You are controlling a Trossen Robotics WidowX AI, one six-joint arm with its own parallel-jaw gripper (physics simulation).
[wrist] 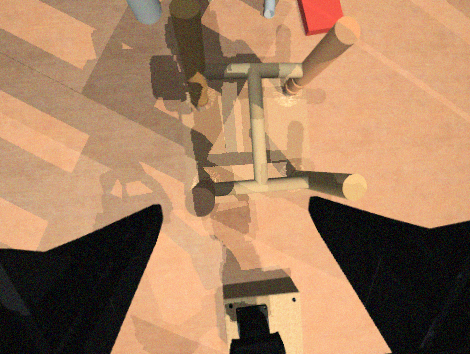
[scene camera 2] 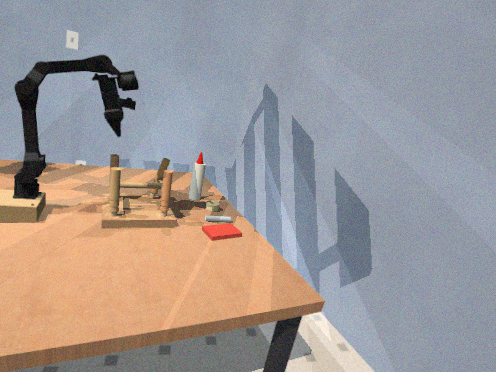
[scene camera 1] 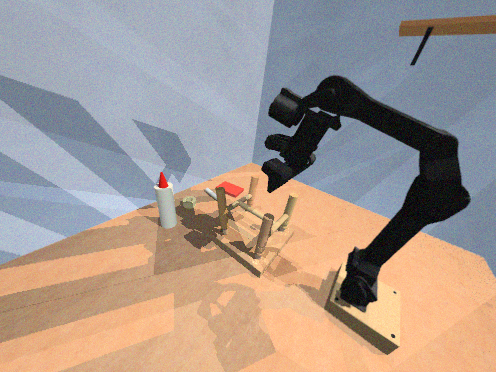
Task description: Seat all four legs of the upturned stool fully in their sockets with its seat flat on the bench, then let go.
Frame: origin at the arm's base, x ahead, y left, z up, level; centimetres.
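Seen in the pictures: gripper, fingertip midpoint: [wrist: 236,207] [scene camera 2: 119,134] [scene camera 1: 277,186]; arm's base at its link origin: [wrist: 252,320] [scene camera 2: 25,195] [scene camera 1: 354,295].
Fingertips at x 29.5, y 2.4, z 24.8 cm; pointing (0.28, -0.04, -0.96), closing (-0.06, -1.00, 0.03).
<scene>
Pixels of each thing's top centre, then the offset from my fingertips to it.
- white glue bottle at its top centre: [scene camera 1: 161,172] [scene camera 2: 201,152] dx +38.2, dy +12.9, dz -6.2 cm
- small greenish ring at its top centre: [scene camera 2: 213,202] [scene camera 1: 189,199] dx +42.7, dy -1.0, dz -27.1 cm
- pale cylinder at its top centre: [scene camera 2: 218,216] dx +40.5, dy -14.2, dz -28.0 cm
- red block at its top centre: [scene camera 2: 222,229] [scene camera 1: 230,187] dx +38.0, dy -25.3, dz -28.6 cm
The upturned stool's seat [scene camera 1: 242,258] [scene camera 2: 140,223] [wrist: 296,120] lies on the bench. Four legs stand up from it, joined by an H-shaped stretcher [scene camera 1: 255,211] [scene camera 2: 137,185] [wrist: 257,130]. The leg nearest the glue bottle [scene camera 1: 221,207] [scene camera 2: 162,172] [wrist: 189,45] leans in scene camera 2. The other legs are the far one [scene camera 1: 253,190] [scene camera 2: 166,192] [wrist: 325,57], the right one [scene camera 1: 290,212] [scene camera 2: 114,192] [wrist: 345,185] and the near one [scene camera 1: 264,236] [scene camera 2: 115,161] [wrist: 203,199]. Seating depth cannot be told. My gripper [scene camera 1: 270,190] [scene camera 2: 119,135] [wrist: 236,207] is open and empty, above the stool.
A white glue bottle [scene camera 1: 166,207] [scene camera 2: 197,182] with a red tip stands beyond the stool. A small greenish ring [scene camera 1: 188,202] [scene camera 2: 213,206], a pale cylinder [scene camera 2: 218,219] [wrist: 270,7] and a red block [scene camera 1: 230,189] [scene camera 2: 222,231] [wrist: 321,15] lie near the bench edge.
</scene>
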